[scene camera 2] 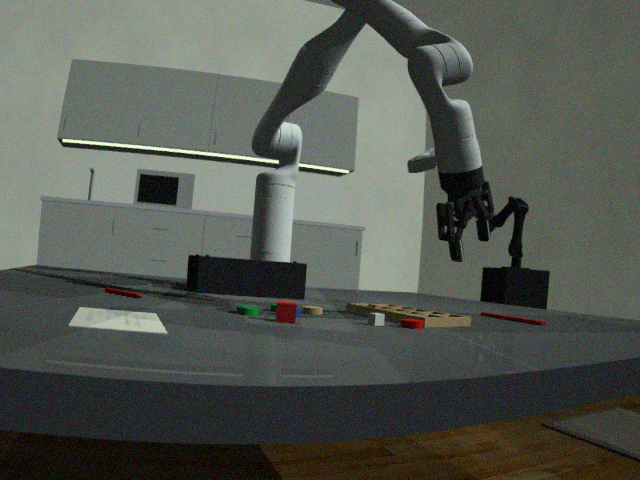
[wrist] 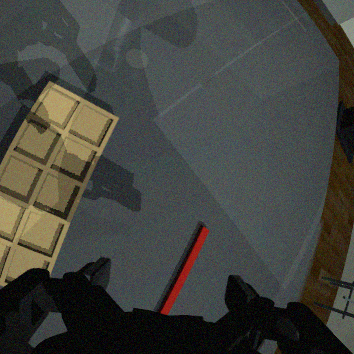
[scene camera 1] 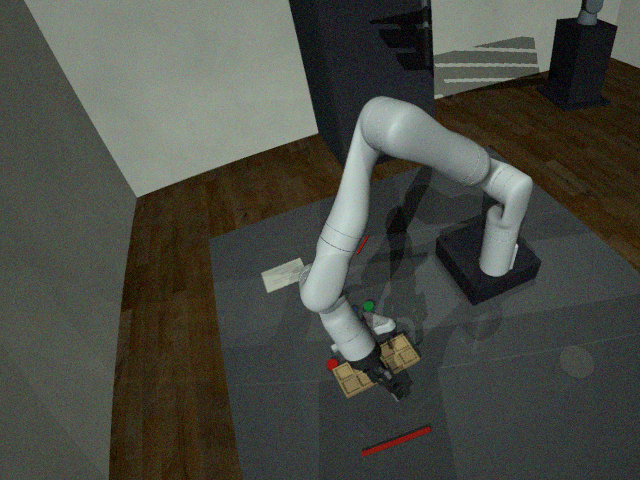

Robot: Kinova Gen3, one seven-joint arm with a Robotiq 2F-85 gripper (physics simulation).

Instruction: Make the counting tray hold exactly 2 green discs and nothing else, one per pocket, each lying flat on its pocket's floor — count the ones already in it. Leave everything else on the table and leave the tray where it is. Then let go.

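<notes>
The wooden counting tray (scene camera 1: 351, 382) (scene camera 2: 449, 321) (wrist: 62, 134) lies flat on the table. The pockets that show in the wrist view hold no discs; the tray's lower left end is cut off there, and the arm hides its middle in scene camera 1. A green disc (scene camera 1: 368, 305) (scene camera 2: 247, 310) lies on the table away from the tray. A second green piece (scene camera 2: 273, 307) shows partly behind a red cube in scene camera 2. My gripper (scene camera 1: 400, 390) (scene camera 2: 469, 246) (wrist: 168, 280) is open and empty, high above the table beside the tray's long side.
A red disc (scene camera 1: 332, 364) (scene camera 2: 412, 323) and a white cube (scene camera 1: 334, 348) (scene camera 2: 376, 319) lie near the tray. The red cube (scene camera 2: 285, 312), a blue piece (scene camera 2: 298, 312) and a tan disc (scene camera 2: 312, 310) stand near the green ones. A red bar (scene camera 1: 395, 441) (scene camera 2: 512, 318) (wrist: 185, 270) lies beyond the tray.
</notes>
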